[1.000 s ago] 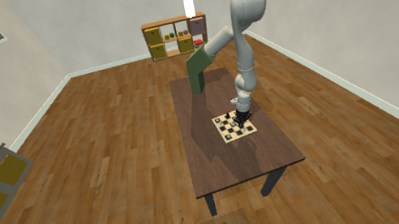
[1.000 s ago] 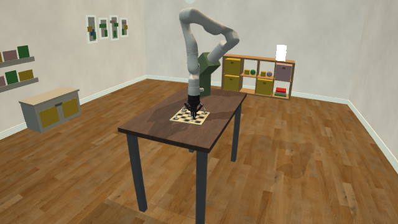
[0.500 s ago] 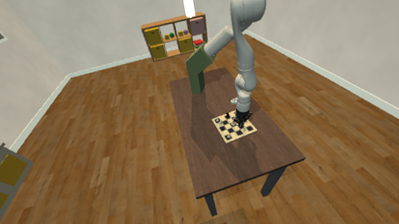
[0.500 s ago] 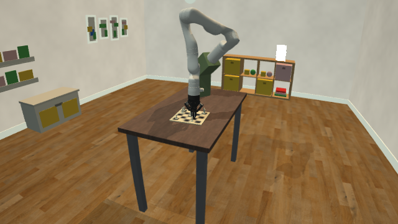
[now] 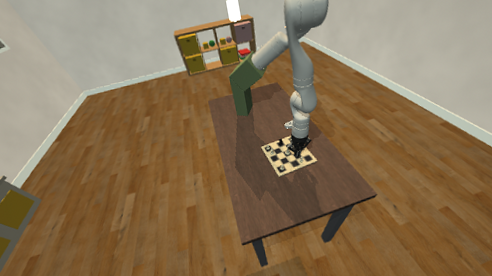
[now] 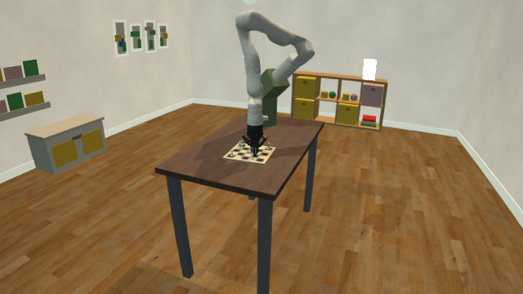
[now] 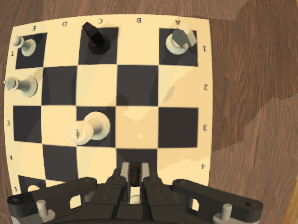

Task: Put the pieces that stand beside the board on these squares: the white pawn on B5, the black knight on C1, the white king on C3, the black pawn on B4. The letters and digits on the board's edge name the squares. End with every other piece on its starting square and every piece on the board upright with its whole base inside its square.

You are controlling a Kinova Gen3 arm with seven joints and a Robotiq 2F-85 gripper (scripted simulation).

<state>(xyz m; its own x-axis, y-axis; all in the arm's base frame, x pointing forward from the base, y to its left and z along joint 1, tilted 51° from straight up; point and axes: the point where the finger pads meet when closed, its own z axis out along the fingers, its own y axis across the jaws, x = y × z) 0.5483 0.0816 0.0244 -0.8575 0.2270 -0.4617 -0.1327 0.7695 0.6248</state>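
Right now my hand is 1 cm above the black pawn. From my hand the other things lie so: black knight 11 cm behind, 6 cm to the right, 2 cm below; chessboard 4 cm to the right, 3 cm below, 3 cm behind; white king 4 cm to the right, 3 cm behind.
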